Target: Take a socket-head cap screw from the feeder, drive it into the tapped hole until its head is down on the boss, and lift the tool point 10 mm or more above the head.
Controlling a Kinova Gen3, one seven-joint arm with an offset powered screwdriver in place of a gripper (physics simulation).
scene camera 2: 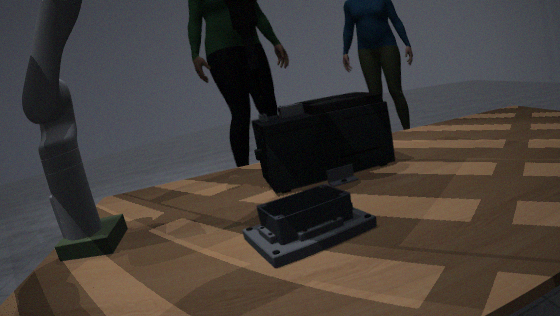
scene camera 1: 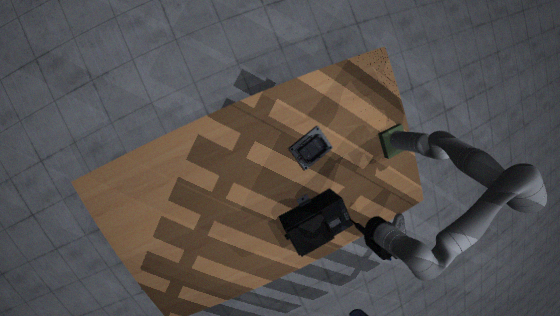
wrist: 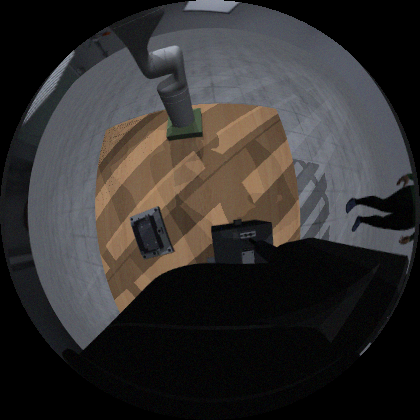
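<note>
The black feeder box stands on the table. My screwdriver has its thin tip over the pick-up end of the feeder in the scene camera 1 and wrist views; the gap between them is hard to judge. In the scene camera 2 view its dark body overlaps the person in green, and the tip is lost against dark clothing. No screw can be made out at the tip. The grey open-topped housing sits on a flat plate with corner holes. The tapped hole cannot be singled out.
A small grey bracket stands between feeder and housing. The arm's base is on a green block at the table edge. Two people stand beyond the table in the scene camera 2 view. Striped shadows cross the table.
</note>
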